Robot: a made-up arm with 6 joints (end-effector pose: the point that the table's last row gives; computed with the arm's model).
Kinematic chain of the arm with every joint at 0, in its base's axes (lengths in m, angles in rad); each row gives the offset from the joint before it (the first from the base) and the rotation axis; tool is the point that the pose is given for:
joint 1: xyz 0 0 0.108 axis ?
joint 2: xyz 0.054 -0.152 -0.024 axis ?
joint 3: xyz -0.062 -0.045 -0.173 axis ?
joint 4: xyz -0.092 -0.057 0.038 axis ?
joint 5: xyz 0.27 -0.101 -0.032 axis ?
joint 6: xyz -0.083 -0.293 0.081 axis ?
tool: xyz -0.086 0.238 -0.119
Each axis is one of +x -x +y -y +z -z.
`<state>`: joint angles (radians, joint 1 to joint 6).
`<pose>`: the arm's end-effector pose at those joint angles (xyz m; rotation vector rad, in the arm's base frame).
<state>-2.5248 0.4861 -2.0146 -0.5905 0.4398 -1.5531</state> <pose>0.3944 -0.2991 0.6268 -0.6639 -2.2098 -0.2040</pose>
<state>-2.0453 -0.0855 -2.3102 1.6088 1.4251 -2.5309</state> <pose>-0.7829 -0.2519 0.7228 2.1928 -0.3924 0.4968</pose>
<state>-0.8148 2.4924 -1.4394 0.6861 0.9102 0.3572</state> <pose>-0.3622 -0.0242 0.1059 1.3513 0.7606 -1.5884</pose>
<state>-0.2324 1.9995 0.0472 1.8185 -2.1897 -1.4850</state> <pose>-0.3107 0.0850 -0.1964 0.8767 -0.4220 0.8608</pose>
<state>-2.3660 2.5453 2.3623 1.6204 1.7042 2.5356</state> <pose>-0.4610 0.0651 -0.4406 -1.7472 0.3375 -0.3367</pose>
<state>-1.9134 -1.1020 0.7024 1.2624 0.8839 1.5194</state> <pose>0.2823 -0.2996 0.1053 1.3288 1.8259 0.8583</pose>
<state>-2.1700 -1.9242 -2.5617 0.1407 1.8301 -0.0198</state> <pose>-0.5654 -0.3034 -0.1031 -0.4146 -0.6405 -0.3670</pose>
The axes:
joint 1: -y
joint 2: -z
joint 3: -y
joint 4: -x
joint 5: +z
joint 6: +x

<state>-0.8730 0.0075 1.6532 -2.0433 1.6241 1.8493</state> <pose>0.3823 -0.4154 0.0561 -0.8631 -0.0890 -2.4741</pose>
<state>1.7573 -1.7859 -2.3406 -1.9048 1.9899 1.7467</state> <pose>0.2663 -0.5979 0.6609 1.2517 0.7550 1.1673</pose>
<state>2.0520 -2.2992 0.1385 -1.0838 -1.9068 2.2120</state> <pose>-0.2957 -0.0996 0.4106 1.4244 -0.6328 0.8775</pose>
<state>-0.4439 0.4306 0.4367 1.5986 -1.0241 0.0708</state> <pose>-0.0983 -0.2825 -0.0193 -1.7375 -0.6437 -0.9873</pose>
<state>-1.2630 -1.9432 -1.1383 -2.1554 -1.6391 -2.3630</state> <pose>0.2395 -0.1787 -0.0322 0.4773 -0.9279 -1.7146</pose>
